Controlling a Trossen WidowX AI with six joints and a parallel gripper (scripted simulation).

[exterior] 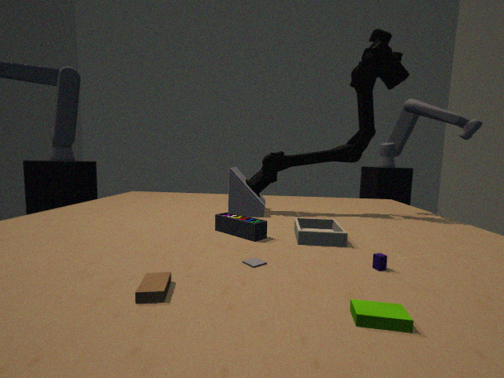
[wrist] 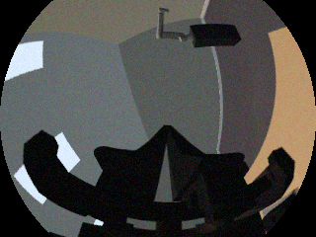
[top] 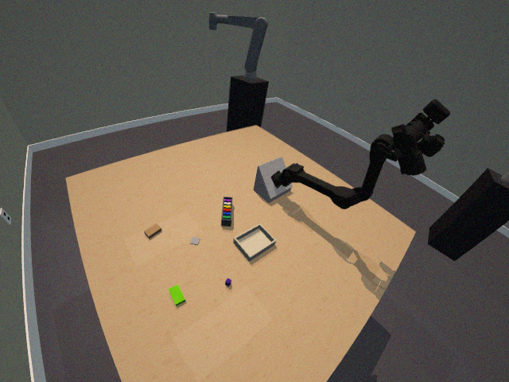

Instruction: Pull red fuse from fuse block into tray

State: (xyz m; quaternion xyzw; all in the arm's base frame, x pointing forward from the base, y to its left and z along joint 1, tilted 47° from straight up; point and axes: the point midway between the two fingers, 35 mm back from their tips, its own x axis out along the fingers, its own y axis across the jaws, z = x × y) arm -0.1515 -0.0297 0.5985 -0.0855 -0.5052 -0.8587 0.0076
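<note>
The red fuse is 520 mm below my gripper tip, 460 mm to the right of it and 410 mm ahead of it. Also, from my gripper tip: grey tray: 540 mm below, 430 mm ahead, 280 mm to the right; then purple cube: 620 mm ahead, 530 mm below, 240 mm to the right; then grey tile: 590 mm ahead, 540 mm below, 450 mm to the right.
</note>
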